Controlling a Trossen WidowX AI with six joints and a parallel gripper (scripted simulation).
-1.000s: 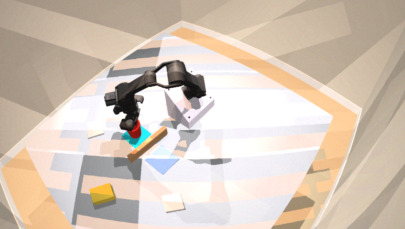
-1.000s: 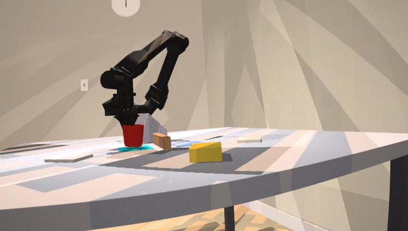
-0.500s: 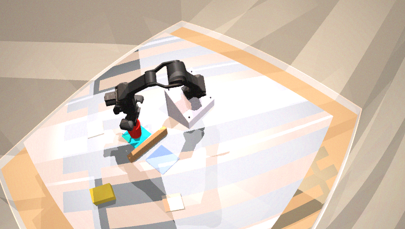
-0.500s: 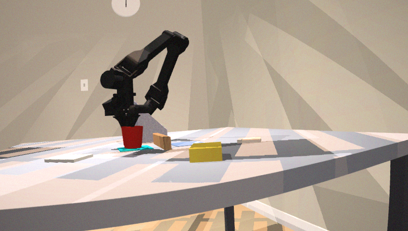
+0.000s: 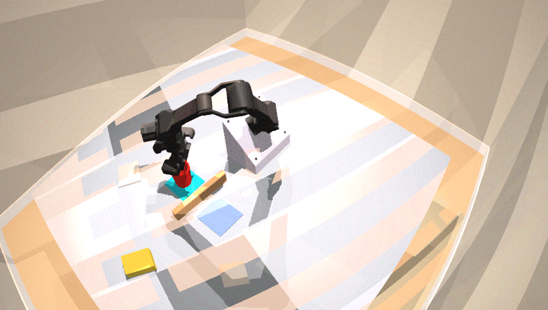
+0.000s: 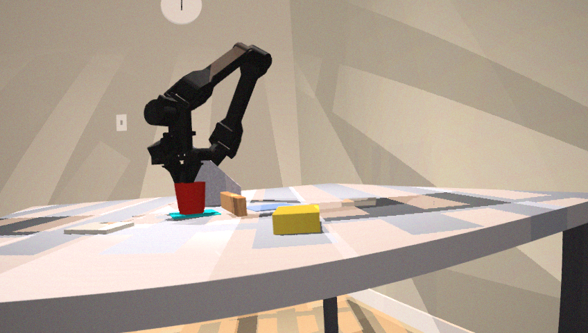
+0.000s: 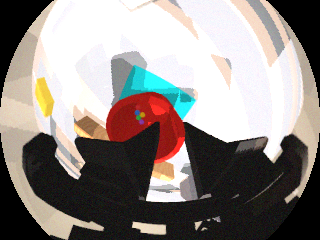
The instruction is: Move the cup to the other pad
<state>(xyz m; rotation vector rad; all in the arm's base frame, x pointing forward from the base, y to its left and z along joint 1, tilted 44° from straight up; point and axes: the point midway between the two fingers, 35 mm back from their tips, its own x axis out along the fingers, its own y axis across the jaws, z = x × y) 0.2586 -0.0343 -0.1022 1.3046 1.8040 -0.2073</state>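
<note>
Right now my gripper tip is 2 cm short of the red cup, 1 cm to the right of it and 1 cm above it. The rest, counted from my gripper tip: light blue pad (20 cm to the left, 6 cm below, 3 cm ahead); wooden bar (11 cm to the left, 4 cm below, 3 cm ahead); cyan pad (6 cm below, 3 cm ahead, 2 cm to the left).
</note>
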